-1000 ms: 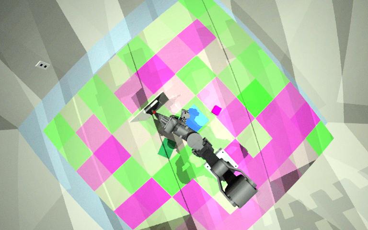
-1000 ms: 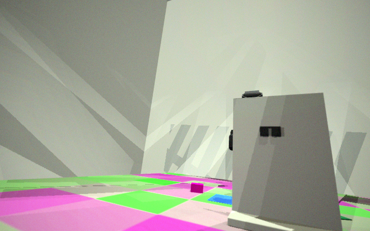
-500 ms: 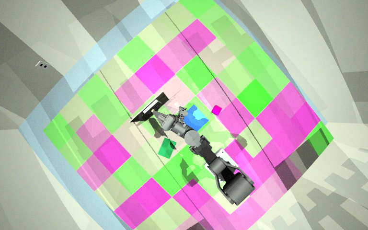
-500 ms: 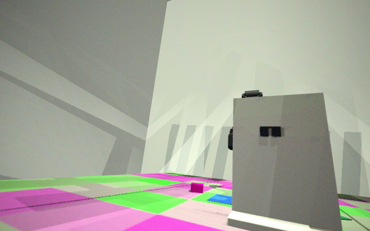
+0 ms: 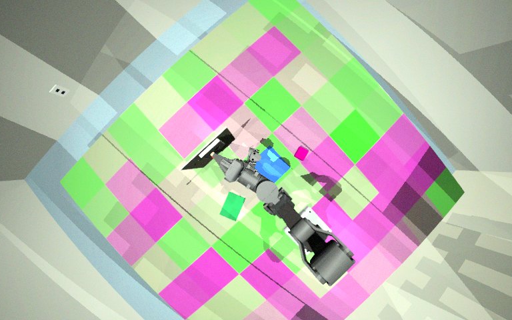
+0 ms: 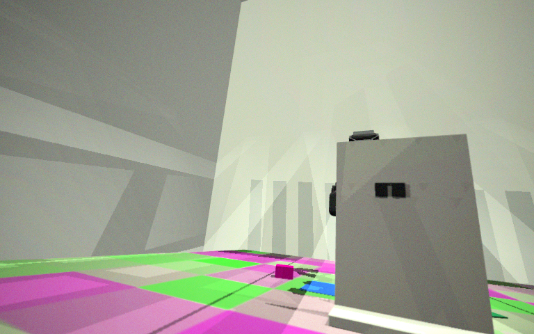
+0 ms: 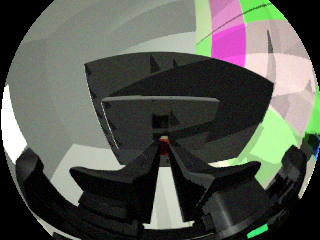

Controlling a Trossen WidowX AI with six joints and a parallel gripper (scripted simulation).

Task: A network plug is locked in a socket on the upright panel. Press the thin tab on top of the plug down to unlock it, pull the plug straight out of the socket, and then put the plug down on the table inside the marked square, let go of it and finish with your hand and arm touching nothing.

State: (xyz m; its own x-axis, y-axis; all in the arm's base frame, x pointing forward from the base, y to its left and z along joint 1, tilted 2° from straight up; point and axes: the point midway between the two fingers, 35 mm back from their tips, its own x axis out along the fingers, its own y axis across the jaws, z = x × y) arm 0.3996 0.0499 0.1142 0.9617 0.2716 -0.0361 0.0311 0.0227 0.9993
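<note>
Now: gripper tip 60 mm above the grey panel and 20 mm short of it.
</note>
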